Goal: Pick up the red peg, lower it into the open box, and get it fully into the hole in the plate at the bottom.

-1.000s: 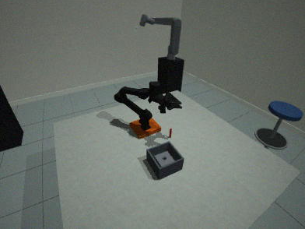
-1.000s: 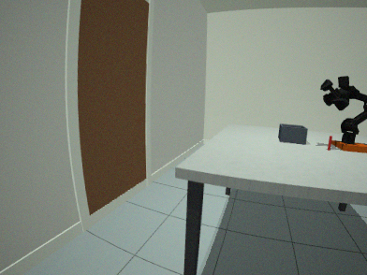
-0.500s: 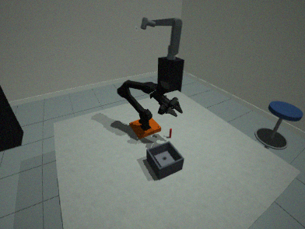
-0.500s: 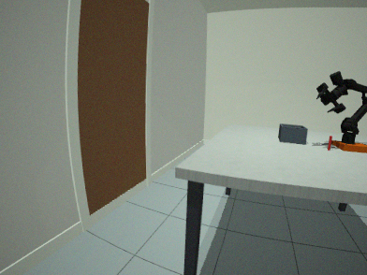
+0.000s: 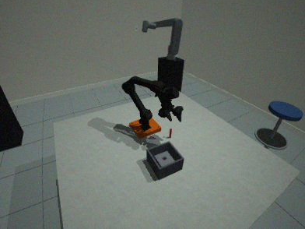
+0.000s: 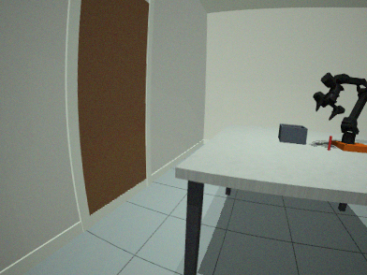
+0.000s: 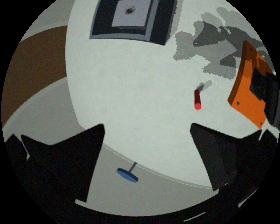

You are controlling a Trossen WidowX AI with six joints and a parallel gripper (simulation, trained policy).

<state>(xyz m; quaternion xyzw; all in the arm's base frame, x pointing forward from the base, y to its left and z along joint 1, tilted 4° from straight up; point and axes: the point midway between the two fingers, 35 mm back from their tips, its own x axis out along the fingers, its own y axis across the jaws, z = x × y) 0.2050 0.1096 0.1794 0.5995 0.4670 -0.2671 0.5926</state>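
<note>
The red peg is 6 cm behind my gripper tip, 1 cm to the left of it and 15 cm below it. Round my gripper tip: grey plate 13 cm ahead, 16 cm to the right, 14 cm below; dark box 13 cm ahead, 16 cm to the right, 16 cm below.
</note>
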